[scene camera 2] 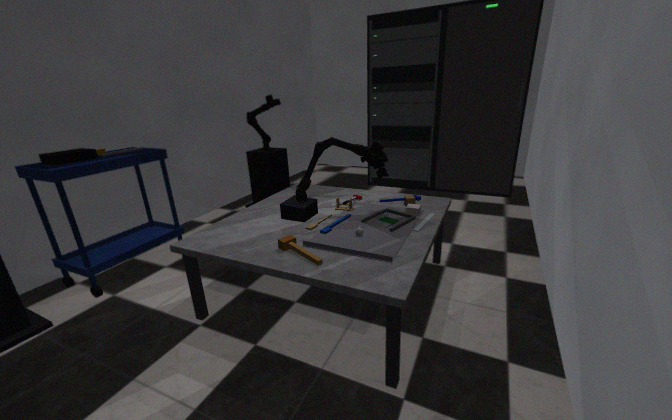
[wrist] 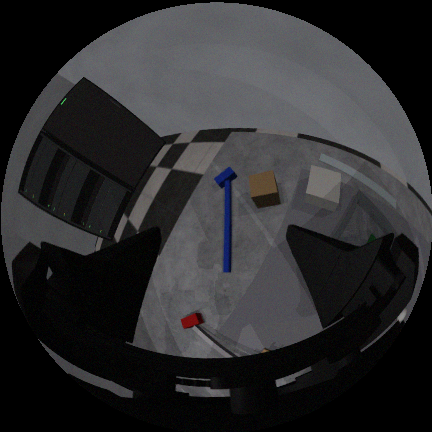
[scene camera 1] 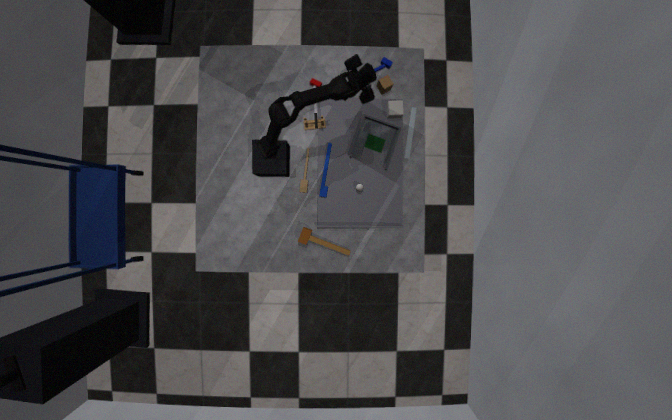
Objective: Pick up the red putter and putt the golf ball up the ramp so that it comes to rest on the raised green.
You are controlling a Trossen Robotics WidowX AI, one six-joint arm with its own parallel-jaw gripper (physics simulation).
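Places are measured from the arm's base along level axes (x right, y ahead, z up), in centimetres.
Where they show: gripper, fingertip midpoint: (scene camera 2: pixel 386 171) (wrist: pixel 225 232); arm's base at its link origin: (scene camera 2: pixel 301 200) (scene camera 1: pixel 270 152).
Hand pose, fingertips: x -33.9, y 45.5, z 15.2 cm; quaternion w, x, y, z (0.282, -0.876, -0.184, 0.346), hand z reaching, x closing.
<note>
Each offset is from my fingertips to the top centre of the thing. "spot": to the spot under its first point. Level surfaces: height alone.
The red putter @(spot: dx -8.2, dy -25.0, dz -22.3 cm) (scene camera 1: pixel 315 82) (scene camera 2: pixel 357 197) (wrist: pixel 191 320) has a red head and a thin grey shaft; its dark grip end rests at a small wooden stand (scene camera 1: pixel 309 124) (scene camera 2: pixel 344 206). The white golf ball @(dx +49.0, dy +2.6, dz -20.5 cm) (scene camera 1: pixel 359 187) (scene camera 2: pixel 359 232) sits on the grey ramp board @(dz -24.7 cm) (scene camera 1: pixel 360 215) (scene camera 2: pixel 350 246), outside the low dark walls around the green @(dx +23.4, dy +10.0, dz -24.2 cm) (scene camera 1: pixel 375 143) (scene camera 2: pixel 388 220) (wrist: pixel 372 238). My gripper (scene camera 1: pixel 360 78) (scene camera 2: pixel 381 165) (wrist: pixel 225 232) is open and empty, high above the table's far side. It is right of the red head in the top view, over the handle of a blue mallet @(dx -16.9, dy +4.3, dz -22.5 cm) (scene camera 1: pixel 386 63) (scene camera 2: pixel 400 199) (wrist: pixel 227 215).
A brown cube @(dx -9.2, dy +13.6, dz -19.1 cm) (scene camera 1: pixel 385 84) (scene camera 2: pixel 409 200) (wrist: pixel 264 187) and a white block @(dx +4.1, dy +19.9, dz -20.3 cm) (scene camera 1: pixel 395 108) (wrist: pixel 323 185) stand beside the blue mallet. A pale strip @(dx +15.8, dy +30.2, dz -24.8 cm) (scene camera 1: pixel 410 132) lies at the right. A blue club @(dx +40.0, dy -15.8, dz -23.4 cm) (scene camera 1: pixel 326 170), a wooden paddle @(spot: dx +49.2, dy -28.0, dz -24.1 cm) (scene camera 1: pixel 304 185) and an orange mallet @(dx +80.7, dy -14.6, dz -19.8 cm) (scene camera 1: pixel 327 244) lie nearer.
</note>
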